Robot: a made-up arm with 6 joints.
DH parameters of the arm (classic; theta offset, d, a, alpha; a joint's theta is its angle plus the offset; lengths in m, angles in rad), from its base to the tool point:
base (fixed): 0 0.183 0 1.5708
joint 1: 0 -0.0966 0.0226 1.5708
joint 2: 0 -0.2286 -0.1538 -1.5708
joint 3: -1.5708 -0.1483 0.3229 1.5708
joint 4: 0 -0.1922 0.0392 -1.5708
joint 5: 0 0.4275 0.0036 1.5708
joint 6: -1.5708 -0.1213 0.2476 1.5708
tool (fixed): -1.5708 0.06 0 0
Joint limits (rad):
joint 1: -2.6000..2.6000
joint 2: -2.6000..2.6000
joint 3: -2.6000..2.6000
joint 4: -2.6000..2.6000
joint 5: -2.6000..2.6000
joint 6: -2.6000..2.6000
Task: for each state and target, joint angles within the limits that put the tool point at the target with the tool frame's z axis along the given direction. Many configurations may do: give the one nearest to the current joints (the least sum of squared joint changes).
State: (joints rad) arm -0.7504 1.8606 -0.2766 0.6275 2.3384 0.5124
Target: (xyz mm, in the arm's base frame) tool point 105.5 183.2 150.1 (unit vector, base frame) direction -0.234 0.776 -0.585
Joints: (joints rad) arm -0.6535 1.8931 -0.4309 0.6346 2.5932 0.4717
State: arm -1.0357 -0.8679 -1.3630 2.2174 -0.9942 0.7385
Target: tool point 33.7 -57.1 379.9 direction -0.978 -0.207 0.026
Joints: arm -1.0685 -0.5950 -1.3215 1.6169 -1.3728 0.7915
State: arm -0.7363 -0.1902 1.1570 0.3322 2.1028 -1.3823
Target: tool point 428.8 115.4 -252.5 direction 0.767 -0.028 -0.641
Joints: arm -0.9649 -0.7348 1.3407 -0.6828 1.4322 -2.0056
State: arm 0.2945 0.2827 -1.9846 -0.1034 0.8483 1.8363
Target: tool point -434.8 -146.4 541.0 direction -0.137 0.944 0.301
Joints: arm -0.7499 -0.0492 -2.1826 0.2762 1.2968 1.6172
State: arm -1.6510 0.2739 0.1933 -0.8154 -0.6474 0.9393
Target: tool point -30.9 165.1 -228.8 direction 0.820 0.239 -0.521
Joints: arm -1.7107 0.0318 0.9117 -0.5328 -1.4958 0.3402
